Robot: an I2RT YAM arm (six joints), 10 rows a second.
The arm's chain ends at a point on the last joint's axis. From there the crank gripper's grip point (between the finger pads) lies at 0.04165 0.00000 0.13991 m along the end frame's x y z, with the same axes.
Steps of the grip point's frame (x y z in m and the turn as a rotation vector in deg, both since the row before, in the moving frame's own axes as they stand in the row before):
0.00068, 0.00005, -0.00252, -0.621, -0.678, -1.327
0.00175, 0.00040, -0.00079, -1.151, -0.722, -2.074
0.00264, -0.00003, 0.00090, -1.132, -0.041, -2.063
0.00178, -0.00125, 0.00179, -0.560, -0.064, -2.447
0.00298, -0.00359, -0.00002, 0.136, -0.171, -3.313
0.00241, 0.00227, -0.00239, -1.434, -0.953, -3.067
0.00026, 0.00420, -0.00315, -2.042, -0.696, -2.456
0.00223, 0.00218, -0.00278, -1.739, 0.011, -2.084
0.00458, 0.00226, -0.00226, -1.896, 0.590, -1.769
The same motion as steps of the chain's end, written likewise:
0.00233, -0.00052, -0.00300, -0.621, -0.678, -1.327
0.00349, -0.00094, -0.00129, -1.151, -0.722, -2.074
0.00272, -0.00130, 0.00088, -1.132, -0.041, -2.063
0.00195, -0.00084, 0.00174, -0.560, -0.064, -2.447
0.00348, -0.00086, -0.00014, 0.136, -0.171, -3.313
0.00471, 0.00093, -0.00305, -1.434, -0.953, -3.067
0.00189, 0.00096, -0.00359, -2.042, -0.696, -2.456
0.00215, -0.00055, -0.00273, -1.739, 0.011, -2.084
0.00309, -0.00105, -0.00177, -1.896, 0.590, -1.769

